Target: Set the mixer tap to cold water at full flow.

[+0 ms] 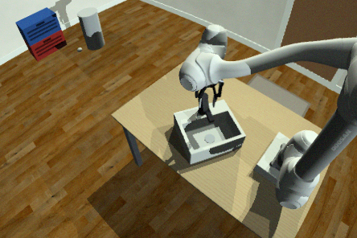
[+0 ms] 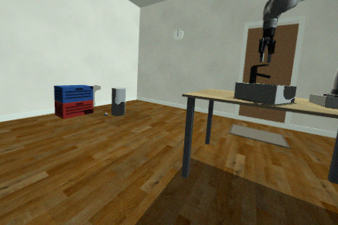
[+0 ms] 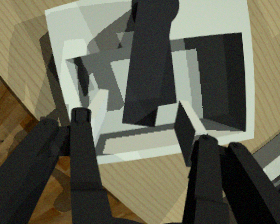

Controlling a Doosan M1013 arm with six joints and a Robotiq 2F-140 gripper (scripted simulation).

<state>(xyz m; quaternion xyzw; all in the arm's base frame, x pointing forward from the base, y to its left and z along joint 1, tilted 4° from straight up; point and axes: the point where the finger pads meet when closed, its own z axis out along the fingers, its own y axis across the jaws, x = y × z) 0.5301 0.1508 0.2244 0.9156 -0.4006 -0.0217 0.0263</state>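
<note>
Now: the lever 5 cm below my hand, 3 cm to the right of it and 3 cm ahead of it. Round my hand: white sink basin (29 cm below, 4 cm behind, 1 cm to the right).
</note>
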